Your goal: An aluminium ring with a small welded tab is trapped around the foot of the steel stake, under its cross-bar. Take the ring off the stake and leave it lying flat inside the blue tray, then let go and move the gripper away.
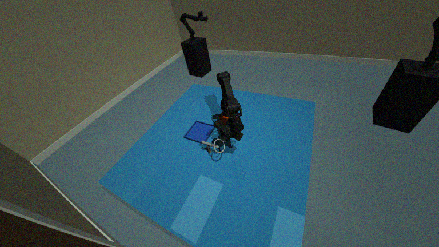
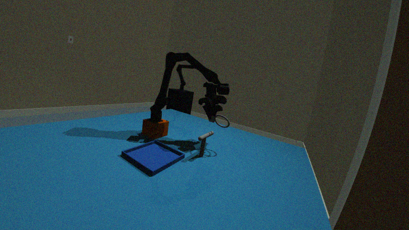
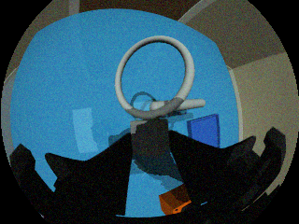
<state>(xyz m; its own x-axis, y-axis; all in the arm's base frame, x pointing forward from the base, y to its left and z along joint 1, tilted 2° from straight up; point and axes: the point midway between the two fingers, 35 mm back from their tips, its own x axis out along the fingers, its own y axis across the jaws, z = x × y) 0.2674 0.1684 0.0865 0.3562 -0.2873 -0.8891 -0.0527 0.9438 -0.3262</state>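
Now: the aluminium ring 5 cm ahead of my gripper tip, 1 cm to the left of it and 1 cm above it. Also, from my gripper tip: blue tray 30 cm to the right, 15 cm below, 7 cm behind.
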